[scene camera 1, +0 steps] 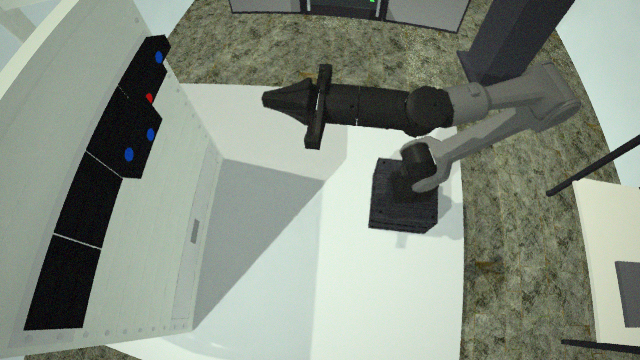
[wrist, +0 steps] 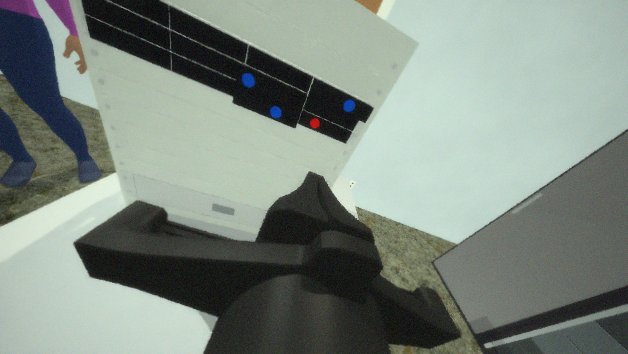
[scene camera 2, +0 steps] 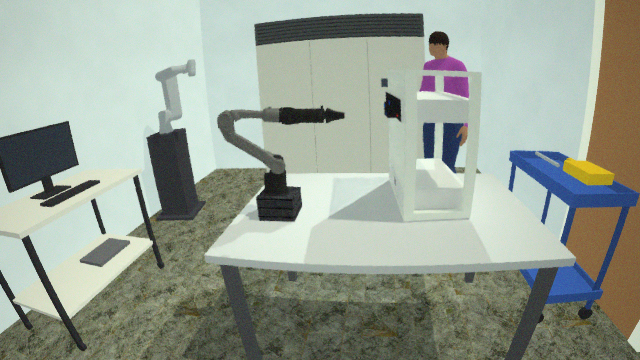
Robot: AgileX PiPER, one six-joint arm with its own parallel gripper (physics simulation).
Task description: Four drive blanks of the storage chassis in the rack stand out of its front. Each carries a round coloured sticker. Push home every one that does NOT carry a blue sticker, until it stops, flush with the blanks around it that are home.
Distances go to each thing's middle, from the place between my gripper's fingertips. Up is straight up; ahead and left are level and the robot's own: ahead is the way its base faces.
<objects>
Now: the white rack (scene camera 2: 417, 184) 370 mm ahead of my hand, 120 mm below it and 100 mm to the left of it.
</objects>
